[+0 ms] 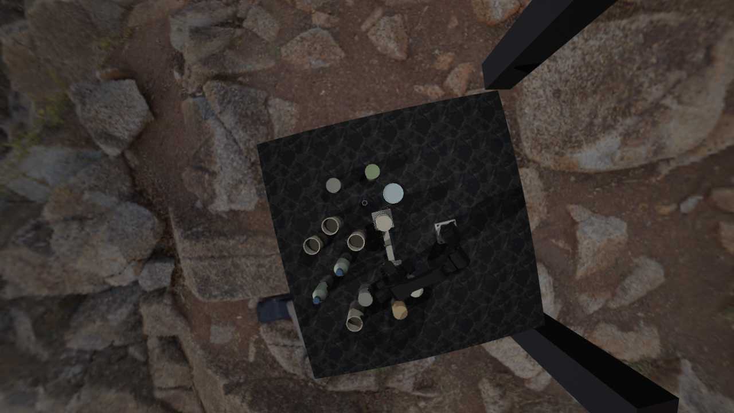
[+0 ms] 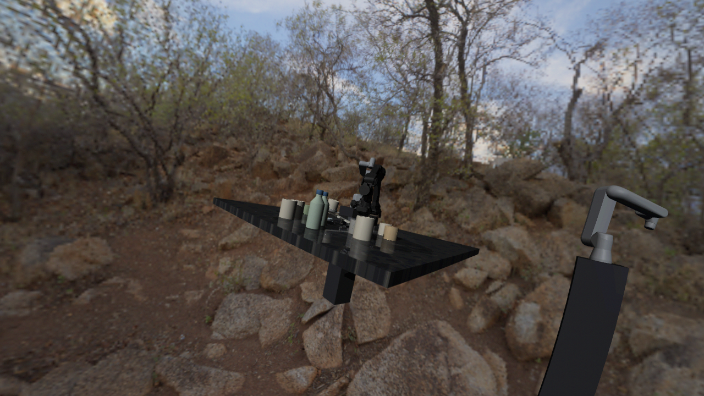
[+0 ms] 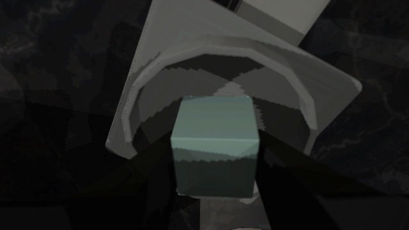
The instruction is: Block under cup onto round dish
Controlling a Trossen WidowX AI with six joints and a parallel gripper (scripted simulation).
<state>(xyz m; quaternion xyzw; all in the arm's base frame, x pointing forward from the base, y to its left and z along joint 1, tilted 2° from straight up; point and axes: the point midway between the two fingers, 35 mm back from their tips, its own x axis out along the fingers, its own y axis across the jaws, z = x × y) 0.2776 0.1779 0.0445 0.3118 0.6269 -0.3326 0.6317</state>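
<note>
Now: gripper tip 270 mm to the left of the cream cup, 80 mm below it and 40 mm short of it. From my gripper tip the other things lie so: pale green block: 10 mm above; then balance beam: 130 mm to the right, 20 mm ahead; then ring: 340 mm to the right, 120 mm ahead, 30 mm below.
</note>
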